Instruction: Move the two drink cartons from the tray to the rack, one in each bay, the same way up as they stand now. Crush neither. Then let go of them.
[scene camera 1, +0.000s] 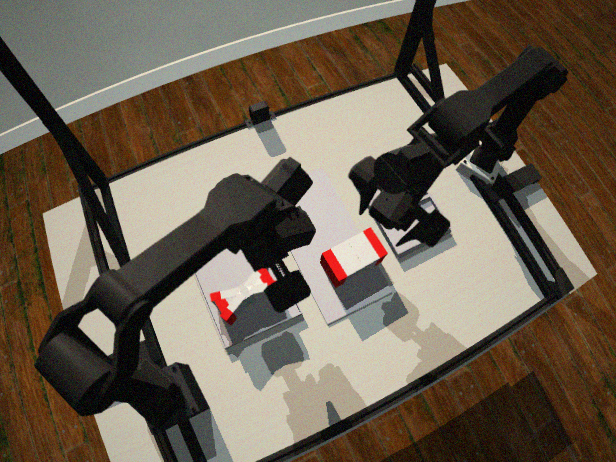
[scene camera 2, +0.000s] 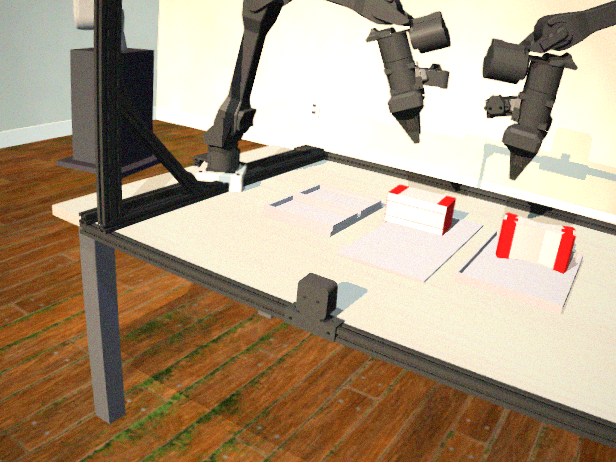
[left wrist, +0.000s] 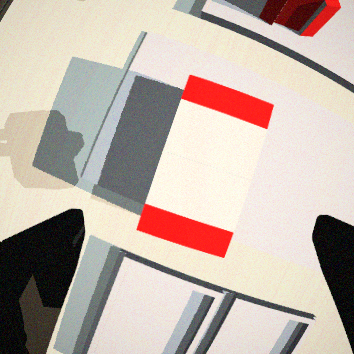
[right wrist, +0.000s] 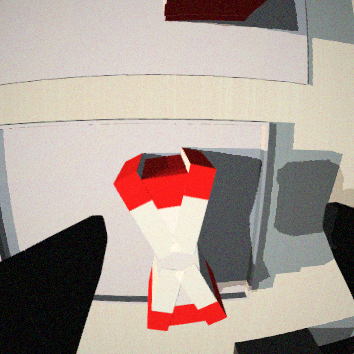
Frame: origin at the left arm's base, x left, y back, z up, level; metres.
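Where they show: left gripper, fingertip midpoint: (scene camera 1: 378, 229) (scene camera 2: 417, 138) (left wrist: 203, 225); right gripper, fingertip midpoint: (scene camera 1: 274, 270) (scene camera 2: 516, 172) (right wrist: 218, 222); left arm's base at its link origin: (scene camera 1: 483, 159) (scene camera 2: 222, 168); right arm's base at its link origin: (scene camera 1: 163, 398).
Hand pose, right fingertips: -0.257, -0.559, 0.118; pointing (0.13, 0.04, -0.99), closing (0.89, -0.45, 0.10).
Observation:
Each offset is from my right fingertips to the top centre of the thing, as dx, dy, dz. "spot": to the spot under its first point. Level surfaces: height alone.
A straight red-ended white drink carton {+0.101, +0.142, -0.090} (scene camera 1: 352, 257) (scene camera 2: 415, 212) (left wrist: 210, 165) stands on a flat pale board {dz -0.150} (scene camera 1: 325, 210) (scene camera 2: 395, 255). A second carton {-0.040, -0.050, -0.080} (scene camera 1: 245, 290) (scene camera 2: 535, 245) (right wrist: 175, 250), red-ended and pinched at its middle, stands in a low-rimmed tray {-0.081, -0.022, -0.138} (scene camera 1: 215, 265) (scene camera 2: 520, 287) (right wrist: 50, 165). The two-bay rack {+0.132, +0.328, -0.134} (scene camera 2: 350, 220) (left wrist: 216, 320) is empty where it shows. My left gripper (scene camera 1: 380, 229) (scene camera 2: 417, 140) (left wrist: 203, 225) is open and empty, high above the straight carton and the rack's edge. My right gripper (scene camera 2: 515, 175) (right wrist: 218, 222) is open and empty above the pinched carton.
A small dark block {spot: -0.281, +0.337, -0.113} (scene camera 1: 260, 113) (scene camera 2: 317, 296) is fixed on the table's edge rail. Black frame posts (scene camera 1: 90, 165) (scene camera 2: 107, 120) rise at the table's edges. In scene camera 1 the left arm partly covers the rack, and the right arm partly covers the tray.

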